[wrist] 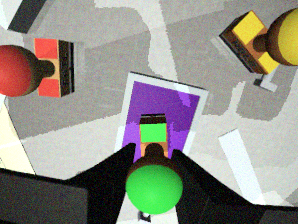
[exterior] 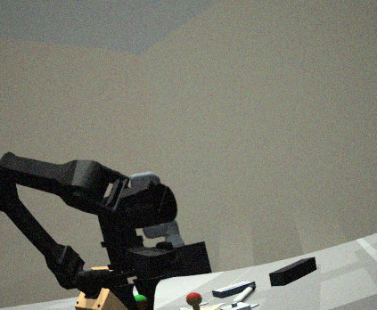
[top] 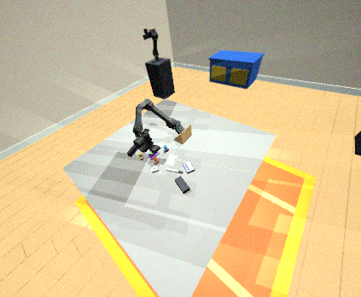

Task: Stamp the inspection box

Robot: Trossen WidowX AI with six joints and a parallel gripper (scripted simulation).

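Right now my gripper tip is 30 mm above the purple ink pad. Also, from my gripper tip: blue-knobbed stamp (90 mm behind, 70 mm to the left, 20 mm below); red-knobbed stamp (50 mm ahead, 80 mm to the left, 20 mm below); green-knobbed PASS stamp (right at my gripper tip).
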